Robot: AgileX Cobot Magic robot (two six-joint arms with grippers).
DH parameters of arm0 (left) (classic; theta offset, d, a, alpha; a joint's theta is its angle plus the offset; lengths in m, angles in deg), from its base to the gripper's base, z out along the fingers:
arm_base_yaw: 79.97 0.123 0 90
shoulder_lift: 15.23 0 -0.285 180
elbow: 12.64 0 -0.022 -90
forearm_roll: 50.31 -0.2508 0 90
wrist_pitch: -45.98 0 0.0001 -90
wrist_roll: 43.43 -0.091 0 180
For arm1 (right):
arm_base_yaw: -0.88 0.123 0 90
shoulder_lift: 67.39 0 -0.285 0
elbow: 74.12 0 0.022 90
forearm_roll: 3.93 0.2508 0 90
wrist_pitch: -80.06 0 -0.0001 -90
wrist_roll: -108.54 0.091 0 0
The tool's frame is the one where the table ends.
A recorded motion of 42 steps. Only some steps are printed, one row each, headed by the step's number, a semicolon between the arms.
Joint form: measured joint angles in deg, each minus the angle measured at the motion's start. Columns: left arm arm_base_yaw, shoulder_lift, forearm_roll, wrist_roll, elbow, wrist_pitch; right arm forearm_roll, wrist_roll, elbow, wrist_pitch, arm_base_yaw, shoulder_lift.
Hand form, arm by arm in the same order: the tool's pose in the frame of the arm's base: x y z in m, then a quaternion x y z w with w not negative. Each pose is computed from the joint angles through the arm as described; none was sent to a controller.
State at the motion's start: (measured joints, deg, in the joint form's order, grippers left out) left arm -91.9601 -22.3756 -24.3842 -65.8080 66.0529 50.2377; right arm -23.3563 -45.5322 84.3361 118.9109 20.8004 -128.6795
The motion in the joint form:
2: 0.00 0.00 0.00 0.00 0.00 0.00; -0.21 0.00 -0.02 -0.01 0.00 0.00
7: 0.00 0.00 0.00 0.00 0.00 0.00; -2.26 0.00 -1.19 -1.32 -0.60 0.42
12: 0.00 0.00 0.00 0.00 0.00 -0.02; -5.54 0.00 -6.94 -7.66 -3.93 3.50
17: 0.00 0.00 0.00 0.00 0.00 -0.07; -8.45 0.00 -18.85 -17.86 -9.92 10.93
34: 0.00 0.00 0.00 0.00 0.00 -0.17; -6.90 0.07 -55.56 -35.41 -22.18 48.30
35: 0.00 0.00 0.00 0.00 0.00 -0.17; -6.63 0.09 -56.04 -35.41 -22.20 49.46
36: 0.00 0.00 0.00 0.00 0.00 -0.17; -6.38 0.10 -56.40 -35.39 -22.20 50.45
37: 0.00 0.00 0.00 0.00 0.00 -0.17; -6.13 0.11 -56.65 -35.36 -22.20 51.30
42: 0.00 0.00 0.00 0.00 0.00 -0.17; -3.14 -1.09 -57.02 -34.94 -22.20 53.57
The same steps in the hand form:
2: 0.0548 -0.0147 0.1990 0.06375 0.70217 -0.10681 0.70106; 0.1816 0.0454 0.3814 -0.01872 0.86270 0.04136 0.50368
7: 0.0548 -0.0147 0.1990 0.06375 0.70217 -0.10681 0.70106; 0.1818 0.0420 0.3785 -0.02420 0.85820 0.02586 0.51209
12: 0.0548 -0.0147 0.1991 0.06369 0.70207 -0.10677 0.70117; 0.1760 0.0297 0.3647 -0.02729 0.84006 0.00230 0.54180
17: 0.0549 -0.0147 0.1991 0.06353 0.70180 -0.10668 0.70147; 0.1541 0.0117 0.3312 -0.02511 0.81475 -0.02002 0.57892
34: 0.0549 -0.0146 0.1993 0.06321 0.70127 -0.10650 0.70205; 0.0638 -0.0050 0.2035 0.02165 0.72611 -0.02494 0.68678
35: 0.0549 -0.0146 0.1993 0.06321 0.70127 -0.10650 0.70205; 0.0623 -0.0049 0.2019 0.02350 0.72201 -0.02326 0.69109
36: 0.0549 -0.0146 0.1993 0.06321 0.70127 -0.10650 0.70205; 0.0611 -0.0049 0.2008 0.02508 0.71829 -0.02168 0.69495
37: 0.0549 -0.0146 0.1993 0.06321 0.70127 -0.10650 0.70205; 0.0601 -0.0048 0.2002 0.02667 0.71479 -0.02011 0.69854
42: 0.0549 -0.0146 0.1993 0.06321 0.70127 -0.10650 0.70205; 0.0573 -0.0047 0.1996 0.03759 0.70546 -0.00900 0.70769

